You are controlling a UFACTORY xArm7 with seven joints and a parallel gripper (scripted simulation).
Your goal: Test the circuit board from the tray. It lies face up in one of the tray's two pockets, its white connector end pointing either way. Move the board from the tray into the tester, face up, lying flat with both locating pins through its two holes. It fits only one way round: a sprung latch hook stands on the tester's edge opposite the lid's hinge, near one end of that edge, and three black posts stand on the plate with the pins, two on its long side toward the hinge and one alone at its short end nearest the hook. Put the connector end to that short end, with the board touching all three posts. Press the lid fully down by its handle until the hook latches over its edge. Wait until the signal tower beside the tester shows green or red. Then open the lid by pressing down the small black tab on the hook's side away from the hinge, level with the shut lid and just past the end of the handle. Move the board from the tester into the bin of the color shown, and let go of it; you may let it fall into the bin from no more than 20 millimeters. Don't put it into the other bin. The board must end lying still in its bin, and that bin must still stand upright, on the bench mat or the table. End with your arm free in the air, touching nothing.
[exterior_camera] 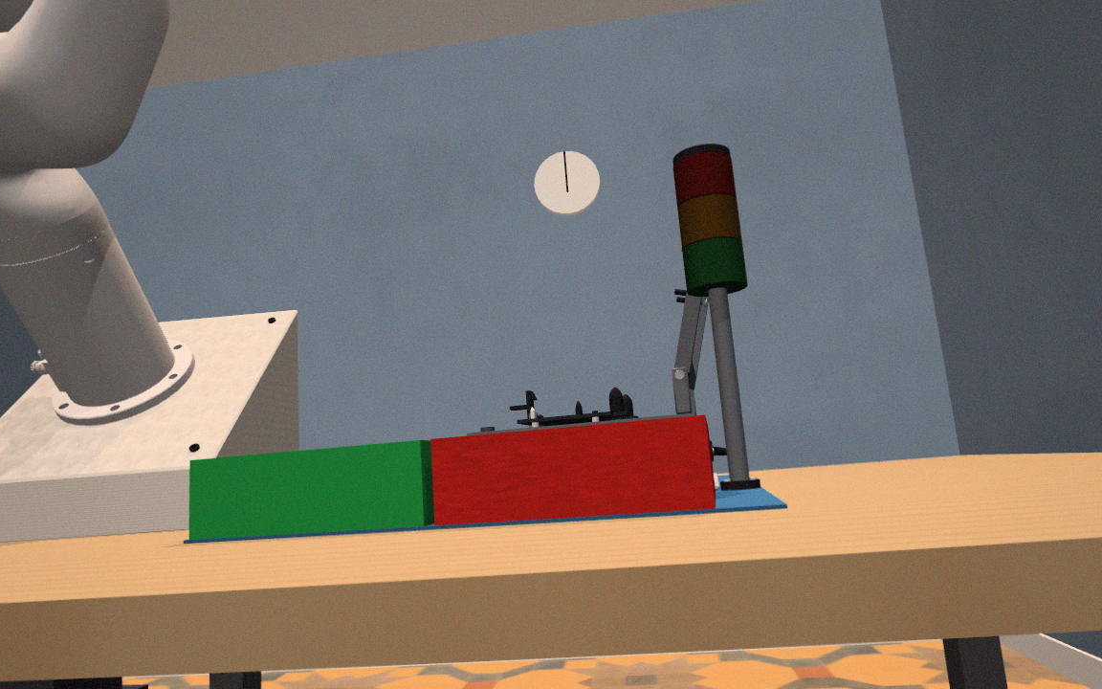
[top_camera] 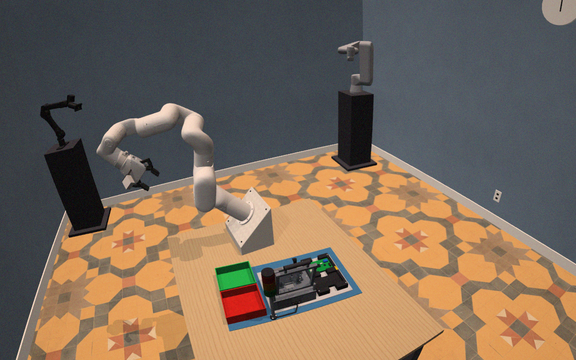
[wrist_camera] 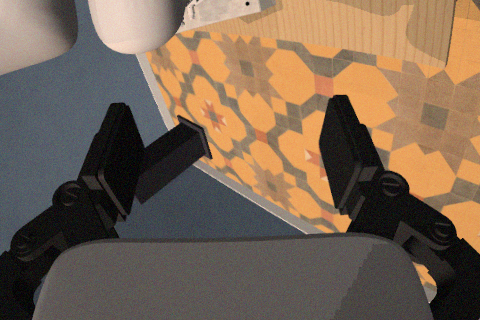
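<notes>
The green circuit board is 370 mm ahead of my hand, 630 mm to the left of it and 390 mm below it. The rest, counted from my hand: red bin 470 mm ahead, 260 mm to the left, 400 mm below; then green bin 320 mm ahead, 270 mm to the left, 400 mm below; then black latch tab 370 mm ahead, 520 mm to the left, 320 mm below.
</notes>
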